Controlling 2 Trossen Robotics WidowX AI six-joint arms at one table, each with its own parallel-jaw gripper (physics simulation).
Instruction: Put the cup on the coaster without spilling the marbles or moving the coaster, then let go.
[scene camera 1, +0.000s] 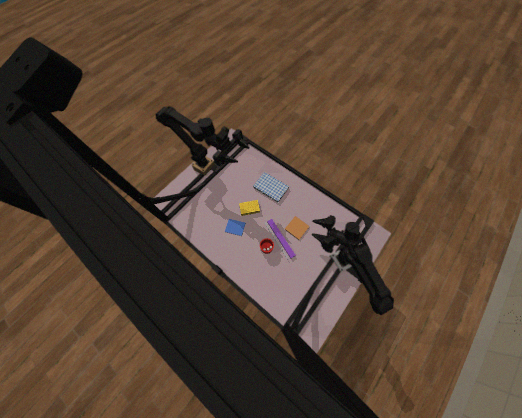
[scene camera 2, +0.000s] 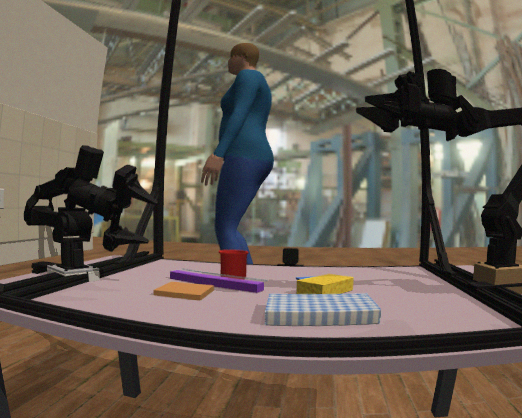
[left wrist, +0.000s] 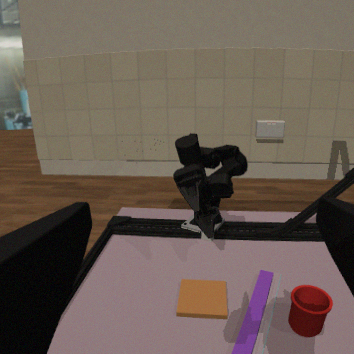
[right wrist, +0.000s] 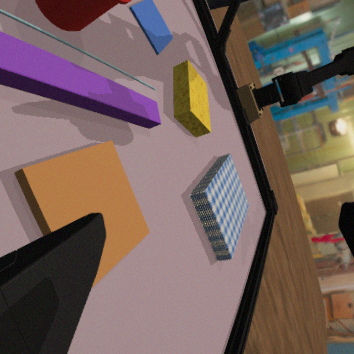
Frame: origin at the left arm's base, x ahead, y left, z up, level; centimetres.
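Seen in the pictures: left gripper, fingertip midpoint: (scene camera 1: 243, 154) (scene camera 2: 360, 104) (left wrist: 205, 211); right gripper, fingertip midpoint: (scene camera 1: 312, 227) (scene camera 2: 152, 223) (left wrist: 203, 225) (right wrist: 222, 219); left arm's base, link origin: (scene camera 1: 202, 162) (scene camera 2: 501, 264) (right wrist: 256, 98); right arm's base, link origin: (scene camera 1: 343, 259) (scene camera 2: 72, 266).
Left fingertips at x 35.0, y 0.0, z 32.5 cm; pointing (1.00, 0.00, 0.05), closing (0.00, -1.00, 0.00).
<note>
Offsets run from my left fingertips to a thing's middle. "spot": to the spot under its first point.
A red cup {dx +26.6, dy -22.1, dz -34.9 cm} (scene camera 1: 266, 245) (scene camera 2: 233, 263) (left wrist: 308, 312) (right wrist: 75, 12) stands upright on the table, with small pale marbles inside in scene camera 1. An orange square slab {dx +34.6, dy -3.2, dz -37.8 cm} (scene camera 1: 297, 228) (scene camera 2: 183, 290) (left wrist: 202, 298) (right wrist: 92, 192) and a thin blue square {spot: dx +5.4, dy -21.8, dz -37.9 cm} (scene camera 1: 235, 227) (right wrist: 151, 25) lie flat, apart from the cup; I cannot tell which is the coaster. My left gripper (scene camera 1: 242, 153) (scene camera 2: 362, 104) is open and empty, high above the table's side, far from the cup. My right gripper (scene camera 1: 314, 227) (scene camera 2: 151, 221) is open and empty, near the orange slab and above table height.
A purple bar {dx +29.7, dy -14.1, dz -37.3 cm} (scene camera 1: 281, 238) (scene camera 2: 215, 281) (left wrist: 254, 312) (right wrist: 75, 82) lies between cup and orange slab, with a thin clear strip along its cup side. A yellow block {dx +5.6, dy -7.9, dz -36.8 cm} (scene camera 1: 249, 207) (scene camera 2: 325, 284) (right wrist: 191, 100) and a blue-white checked block {dx +8.5, dy +10.6, dz -37.1 cm} (scene camera 1: 271, 187) (scene camera 2: 322, 309) (right wrist: 220, 207) lie farther off.
</note>
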